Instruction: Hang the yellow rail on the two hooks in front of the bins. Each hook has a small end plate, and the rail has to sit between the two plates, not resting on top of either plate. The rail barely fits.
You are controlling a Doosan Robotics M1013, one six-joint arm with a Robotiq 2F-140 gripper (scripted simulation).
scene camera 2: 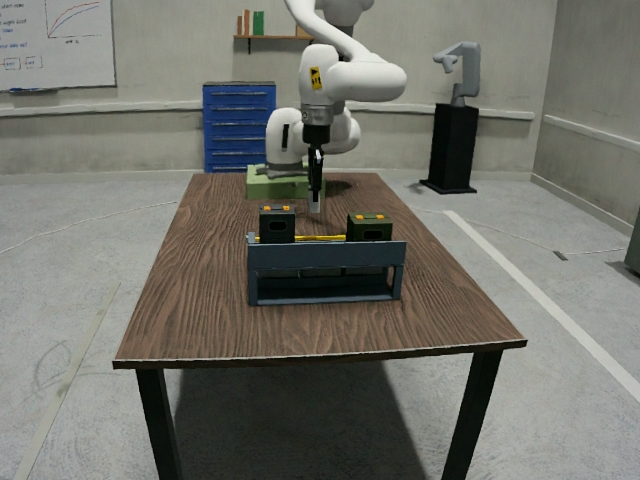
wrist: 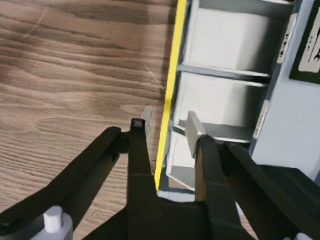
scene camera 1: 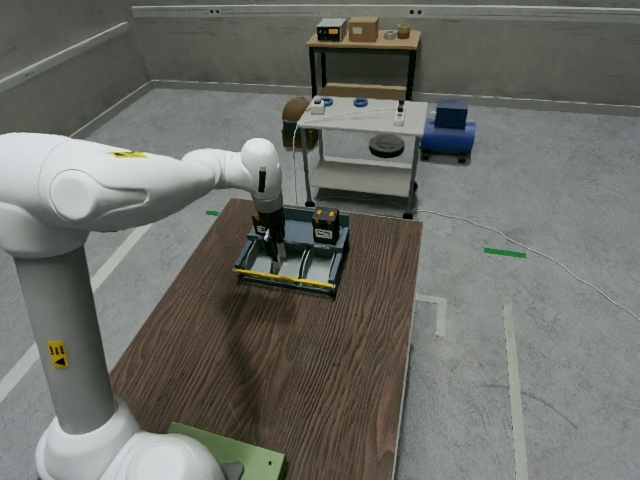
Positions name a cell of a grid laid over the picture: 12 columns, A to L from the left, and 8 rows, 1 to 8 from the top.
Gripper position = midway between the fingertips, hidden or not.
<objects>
my gripper: scene camera 2 F4; wrist G4; scene camera 1 F5
</objects>
